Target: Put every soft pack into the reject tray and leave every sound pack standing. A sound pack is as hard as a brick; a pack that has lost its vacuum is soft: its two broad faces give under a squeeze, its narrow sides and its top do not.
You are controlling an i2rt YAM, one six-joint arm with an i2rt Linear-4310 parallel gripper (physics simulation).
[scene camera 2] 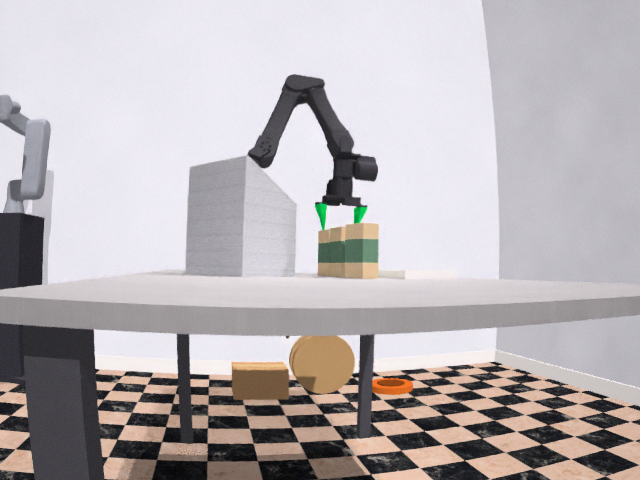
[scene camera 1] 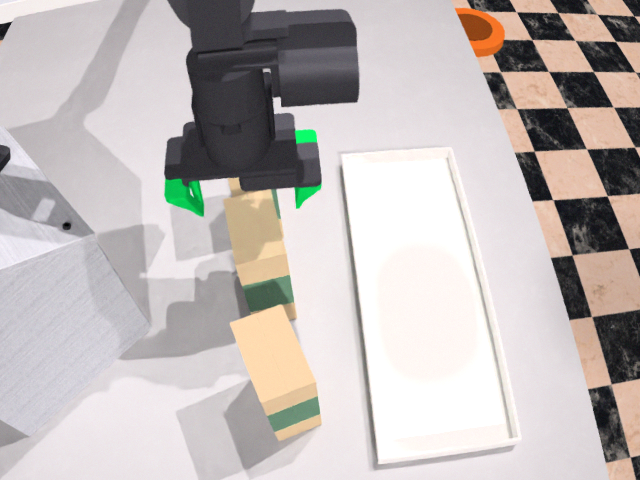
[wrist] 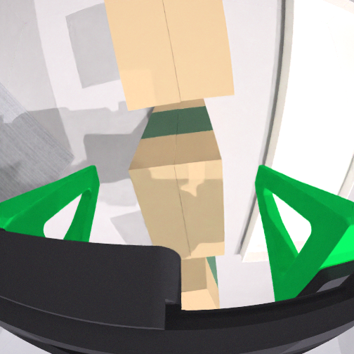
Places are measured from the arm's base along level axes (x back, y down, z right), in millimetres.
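Pixels of known places: gripper, fingertip midpoint: (scene camera 1: 249, 207); arm's base, origin of the base link: (scene camera 2: 242, 185).
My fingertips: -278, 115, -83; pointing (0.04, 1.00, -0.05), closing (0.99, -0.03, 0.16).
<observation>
For each thing: its middle in the pictures, then the offset to it from my fingertips, as dx, dy, dz.
- middle pack, body centre: (scene camera 1: 262, 262) (scene camera 2: 343, 252) -9, +62, +27
- far pack, body centre: (scene camera 1: 251, 182) (scene camera 2: 330, 253) +18, +62, -82
- white reject tray, body centre: (scene camera 1: 422, 285) (scene camera 2: 402, 273) -187, +121, +15
Three tan packs with green bands stand in a row. The near pack (scene camera 1: 273, 356) (scene camera 2: 361, 250) (wrist: 172, 50) is turned a little. The middle pack (scene camera 1: 255, 227) (scene camera 2: 337, 252) (wrist: 180, 210) stands behind it. The far pack (scene camera 1: 234, 184) (scene camera 2: 323, 253) (wrist: 200, 300) is partly hidden by the gripper in scene camera 1 and the wrist view. My gripper (scene camera 1: 250, 210) (scene camera 2: 340, 226) (wrist: 176, 174) is open and empty, its fingertips around pack-top height. In the wrist view its green fingers lie to either side of the middle pack, apart from it. The white reject tray (scene camera 1: 444, 441) (scene camera 2: 429, 274) (wrist: 282, 75) holds no pack.
A large grey block (scene camera 1: 77, 330) (scene camera 2: 217, 222) (wrist: 25, 140) stands left of the packs, with the arm's base at its top. The tray lies right of the row, near the table's right edge. An orange ring (scene camera 1: 495, 46) (scene camera 2: 377, 386) lies on the floor.
</observation>
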